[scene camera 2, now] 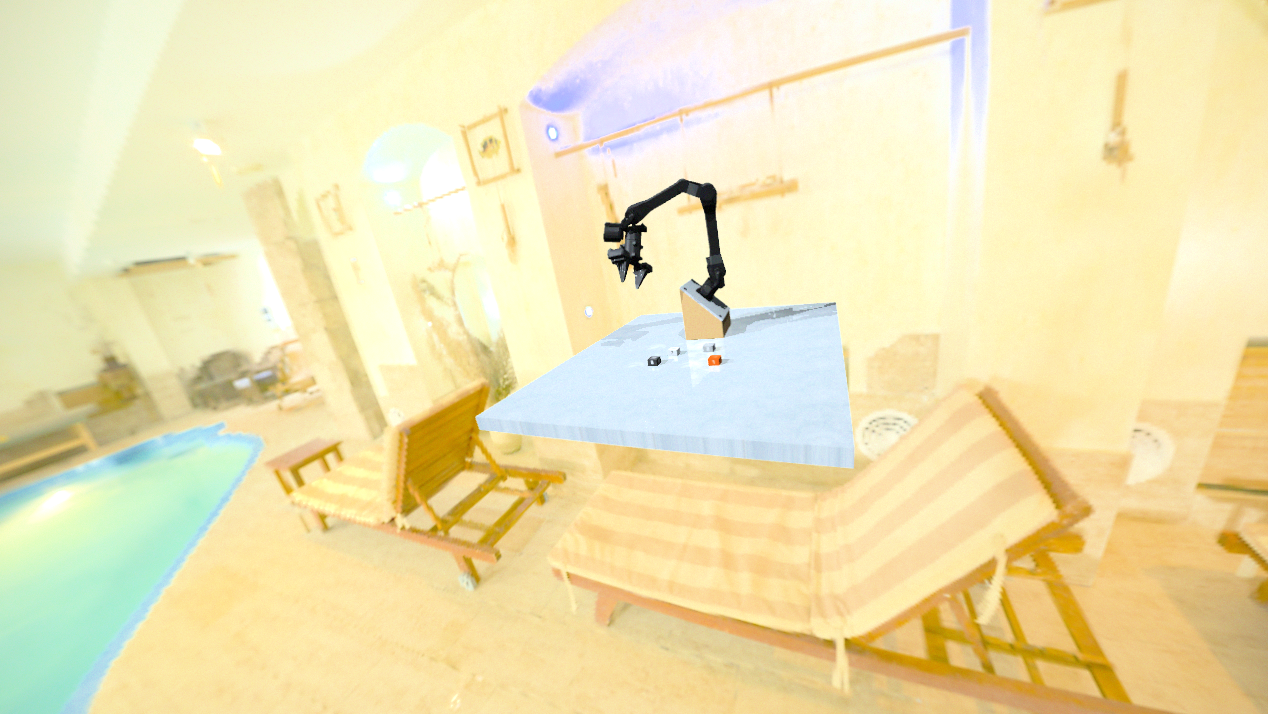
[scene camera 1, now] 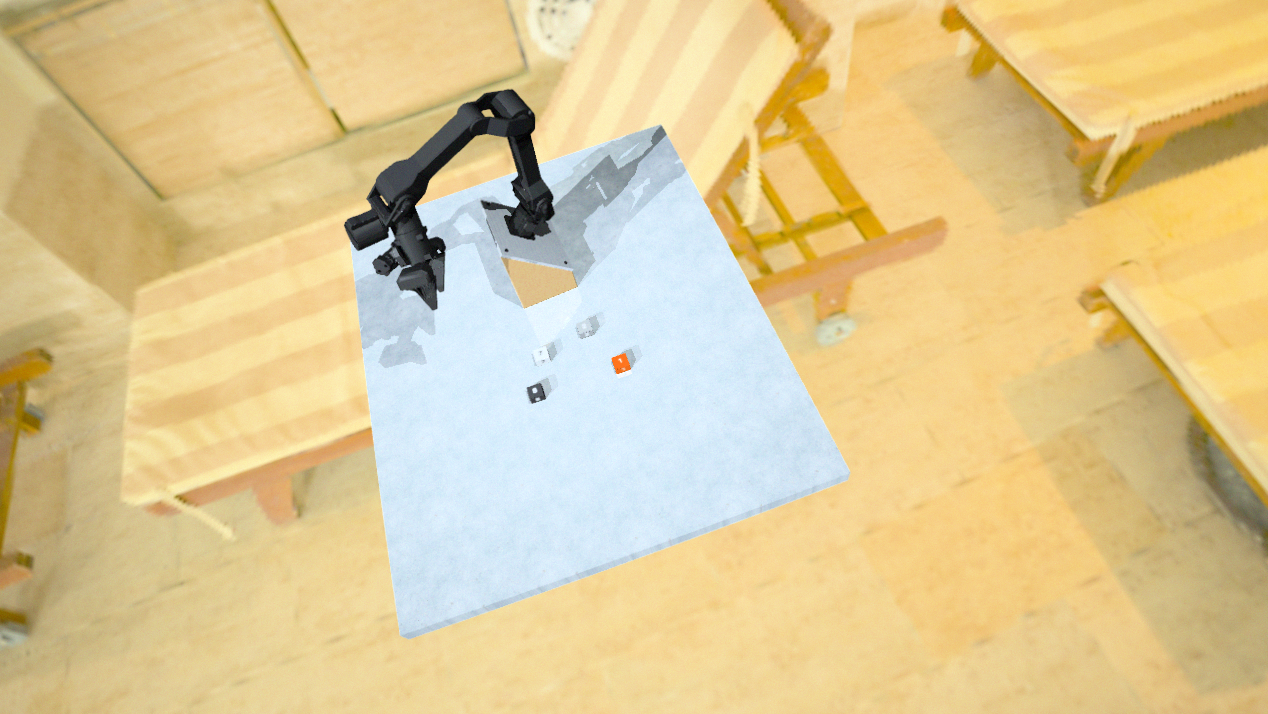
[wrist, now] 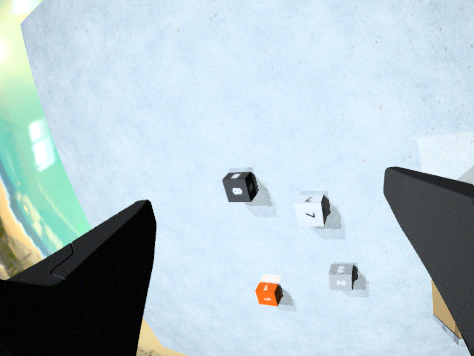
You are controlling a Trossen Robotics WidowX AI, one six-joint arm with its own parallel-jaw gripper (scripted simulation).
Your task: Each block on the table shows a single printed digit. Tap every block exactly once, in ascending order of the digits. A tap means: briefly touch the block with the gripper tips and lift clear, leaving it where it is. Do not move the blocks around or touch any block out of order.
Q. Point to a white block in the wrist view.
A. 310,209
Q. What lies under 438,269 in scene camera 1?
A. My gripper.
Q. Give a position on a black block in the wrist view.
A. At 239,187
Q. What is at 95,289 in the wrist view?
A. My gripper.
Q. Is my gripper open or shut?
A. Open.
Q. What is my gripper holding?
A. Nothing.
